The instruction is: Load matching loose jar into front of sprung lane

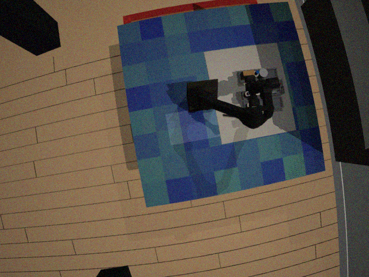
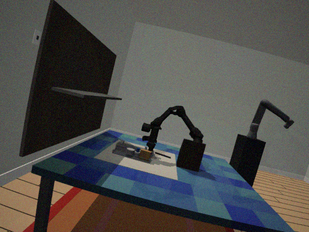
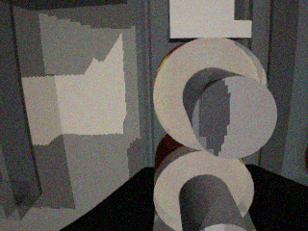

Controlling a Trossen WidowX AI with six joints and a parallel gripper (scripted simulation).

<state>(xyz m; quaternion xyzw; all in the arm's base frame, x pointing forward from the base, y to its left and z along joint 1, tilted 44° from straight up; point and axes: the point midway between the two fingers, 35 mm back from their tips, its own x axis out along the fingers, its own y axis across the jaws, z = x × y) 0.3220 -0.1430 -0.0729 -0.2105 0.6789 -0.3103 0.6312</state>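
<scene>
My gripper tip is now 3 cm short of the tan block, 12 cm to the right of it and 1 cm below it. The rest, counted from my gripper tip: shelf: 51 cm ahead, 1 cm to the right, 34 cm above.
</scene>
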